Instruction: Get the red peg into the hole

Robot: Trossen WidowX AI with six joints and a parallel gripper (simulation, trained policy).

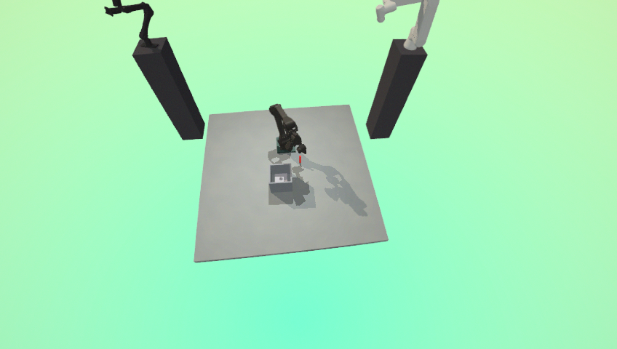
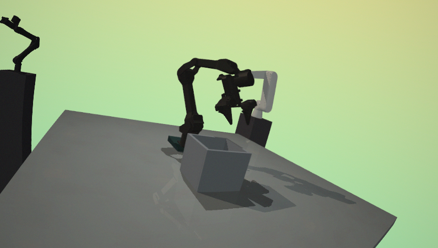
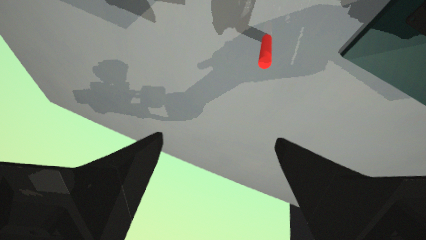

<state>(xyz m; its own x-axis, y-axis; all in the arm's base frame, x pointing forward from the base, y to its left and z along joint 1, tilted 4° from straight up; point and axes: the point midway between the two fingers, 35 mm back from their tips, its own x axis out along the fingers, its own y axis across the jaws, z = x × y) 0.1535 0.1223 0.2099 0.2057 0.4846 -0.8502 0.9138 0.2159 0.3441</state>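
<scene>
Right now the red peg is 2 cm behind my gripper tip, 2 cm to the right of it and 14 cm below it. From my gripper tip the other things lie so: pale plate: 15 cm ahead, 18 cm to the right, 14 cm below.
</scene>
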